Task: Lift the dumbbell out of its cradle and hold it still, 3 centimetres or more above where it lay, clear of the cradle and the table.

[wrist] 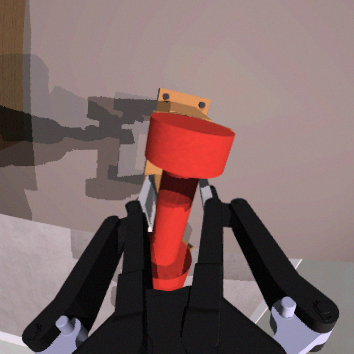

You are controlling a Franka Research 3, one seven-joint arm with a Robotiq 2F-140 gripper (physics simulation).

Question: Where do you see an orange cradle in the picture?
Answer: At 170, 101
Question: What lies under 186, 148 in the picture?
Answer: A red dumbbell.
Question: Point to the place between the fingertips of the gripper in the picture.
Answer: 176, 181
